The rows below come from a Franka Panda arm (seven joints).
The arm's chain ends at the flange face. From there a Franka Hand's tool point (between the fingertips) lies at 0.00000 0.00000 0.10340 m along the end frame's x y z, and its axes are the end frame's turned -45 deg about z.
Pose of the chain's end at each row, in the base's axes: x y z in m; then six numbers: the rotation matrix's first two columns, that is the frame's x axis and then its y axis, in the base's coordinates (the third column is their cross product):
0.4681 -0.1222 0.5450 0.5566 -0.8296 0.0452 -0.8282 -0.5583 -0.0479
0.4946 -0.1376 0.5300 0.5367 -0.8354 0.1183 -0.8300 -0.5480 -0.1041
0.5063 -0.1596 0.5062 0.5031 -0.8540 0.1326 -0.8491 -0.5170 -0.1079
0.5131 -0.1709 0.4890 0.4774 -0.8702 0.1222 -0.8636 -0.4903 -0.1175
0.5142 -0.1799 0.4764 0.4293 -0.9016 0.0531 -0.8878 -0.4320 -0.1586
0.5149 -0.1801 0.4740 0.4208 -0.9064 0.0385 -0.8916 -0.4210 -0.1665
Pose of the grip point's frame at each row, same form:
0.4748 -0.1233 0.4418 0.9792 -0.1918 0.0658 -0.1921 -0.9814 -0.0019
0.5103 -0.1420 0.4279 0.9664 -0.2032 0.1573 -0.2074 -0.9782 0.0100
0.5229 -0.1656 0.4043 0.9561 -0.2383 0.1701 -0.2447 -0.9694 0.0175
0.5299 -0.1760 0.3871 0.9482 -0.2686 0.1695 -0.2731 -0.9620 0.0033
0.5314 -0.1777 0.3745 0.9313 -0.3321 0.1497 -0.3242 -0.9430 -0.0746
0.5322 -0.1764 0.3721 0.9280 -0.3432 0.1450 -0.3329 -0.9386 -0.0905

